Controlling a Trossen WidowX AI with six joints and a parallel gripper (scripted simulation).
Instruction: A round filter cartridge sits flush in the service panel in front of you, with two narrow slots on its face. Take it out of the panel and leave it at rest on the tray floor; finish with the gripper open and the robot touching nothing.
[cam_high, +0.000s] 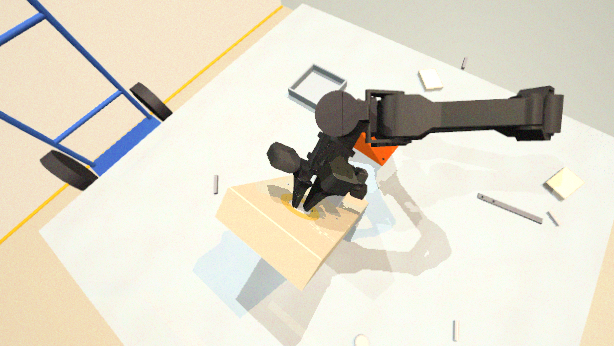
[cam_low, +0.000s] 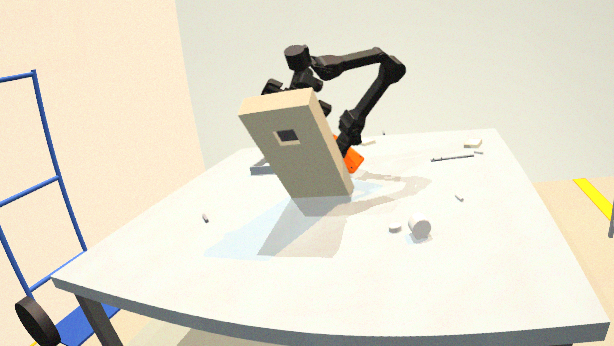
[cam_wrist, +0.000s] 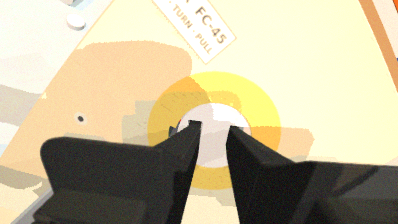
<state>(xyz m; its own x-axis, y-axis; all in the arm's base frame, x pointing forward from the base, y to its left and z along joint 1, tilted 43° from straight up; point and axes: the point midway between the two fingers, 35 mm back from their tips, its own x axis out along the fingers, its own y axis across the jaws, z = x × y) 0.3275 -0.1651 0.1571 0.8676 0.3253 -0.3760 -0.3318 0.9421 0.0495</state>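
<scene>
My gripper tip is 40 mm past the tan service panel and 80 mm above it. Also, from my gripper tip: grey tray 450 mm behind, 270 mm to the right, 240 mm below; white round filter cartridge 10 mm ahead, 10 mm below.
</scene>
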